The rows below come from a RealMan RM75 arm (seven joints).
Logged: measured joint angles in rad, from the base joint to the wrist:
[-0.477 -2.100 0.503 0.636 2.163 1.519 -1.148]
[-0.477 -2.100 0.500 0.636 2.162 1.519 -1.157]
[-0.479 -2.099 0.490 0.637 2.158 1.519 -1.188]
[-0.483 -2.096 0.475 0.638 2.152 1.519 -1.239]
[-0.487 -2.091 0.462 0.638 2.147 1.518 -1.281]
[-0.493 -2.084 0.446 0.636 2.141 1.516 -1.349]
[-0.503 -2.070 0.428 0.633 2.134 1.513 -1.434]
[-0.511 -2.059 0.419 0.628 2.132 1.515 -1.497]
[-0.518 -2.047 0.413 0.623 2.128 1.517 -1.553]
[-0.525 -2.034 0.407 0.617 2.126 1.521 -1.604]
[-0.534 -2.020 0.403 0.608 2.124 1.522 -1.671]
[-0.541 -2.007 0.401 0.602 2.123 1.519 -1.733]
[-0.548 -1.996 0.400 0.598 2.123 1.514 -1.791]
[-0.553 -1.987 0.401 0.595 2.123 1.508 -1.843]
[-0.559 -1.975 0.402 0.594 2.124 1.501 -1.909]
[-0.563 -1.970 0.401 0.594 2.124 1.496 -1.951]
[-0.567 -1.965 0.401 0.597 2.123 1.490 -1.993]
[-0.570 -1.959 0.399 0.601 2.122 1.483 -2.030]
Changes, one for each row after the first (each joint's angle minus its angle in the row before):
[0.000 0.000 -0.003 0.000 -0.001 0.000 -0.009]
[-0.002 0.001 -0.010 0.001 -0.004 0.000 -0.031]
[-0.004 0.003 -0.015 0.001 -0.006 0.000 -0.051]
[-0.004 0.005 -0.013 0.000 -0.005 -0.001 -0.042]
[-0.006 0.007 -0.016 -0.002 -0.006 -0.002 -0.068]
[-0.010 0.014 -0.018 -0.003 -0.007 -0.003 -0.085]
[-0.008 0.011 -0.009 -0.005 -0.002 0.002 -0.063]
[-0.007 0.012 -0.006 -0.005 -0.004 0.002 -0.056]
[-0.007 0.013 -0.006 -0.006 -0.002 0.004 -0.051]
[-0.009 0.014 -0.004 -0.009 -0.002 0.001 -0.067]
[-0.007 0.013 -0.002 -0.006 -0.001 -0.003 -0.062]
[-0.007 0.011 -0.001 -0.004 0.000 -0.005 -0.058]
[-0.005 0.009 0.001 -0.003 0.000 -0.006 -0.052]
[-0.006 0.012 0.001 -0.001 0.001 -0.007 -0.066]
[-0.004 0.005 -0.001 0.000 0.000 -0.005 -0.042]
[-0.004 0.005 0.000 0.003 -0.001 -0.006 -0.042]
[-0.003 0.006 -0.002 0.004 -0.001 -0.007 -0.037]

